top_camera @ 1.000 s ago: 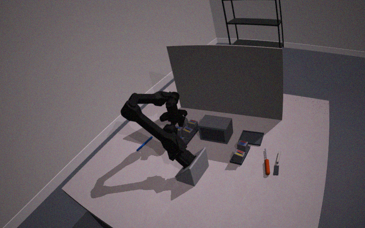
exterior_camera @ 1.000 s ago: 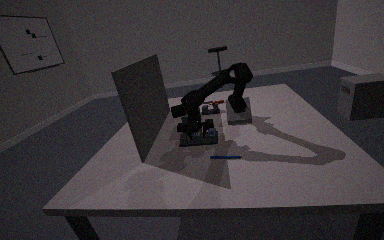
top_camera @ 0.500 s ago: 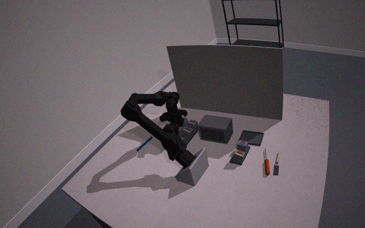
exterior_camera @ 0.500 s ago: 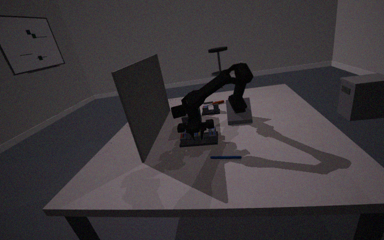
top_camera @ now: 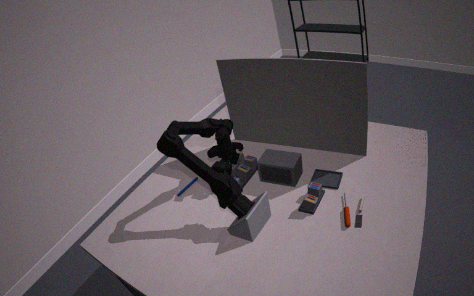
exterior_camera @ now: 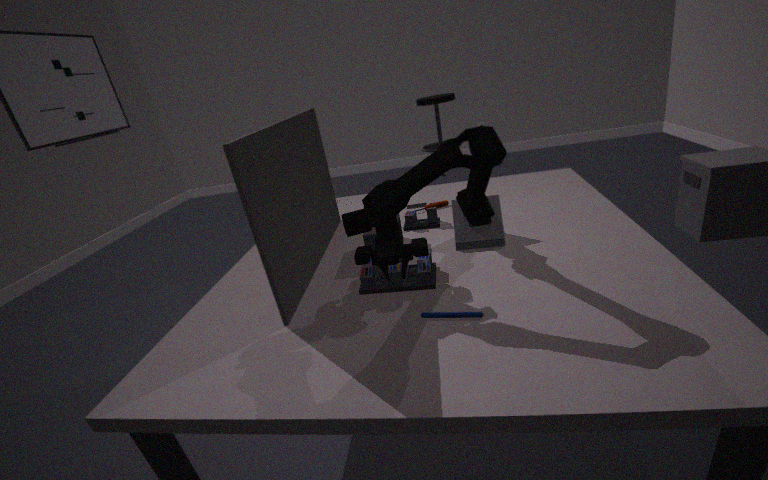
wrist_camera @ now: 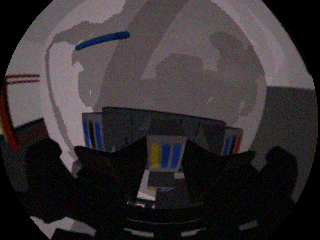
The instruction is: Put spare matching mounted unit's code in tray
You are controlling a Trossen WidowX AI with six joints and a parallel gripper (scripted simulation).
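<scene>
The tray lies 41 cm to the right of my gripper tip, 8 cm ahead of it and 1 cm below it. From my gripper tip the other things lie so: blue pen: 16 cm to the left, 14 cm behind, 1 cm below; grey spare: 2 cm above.
</scene>
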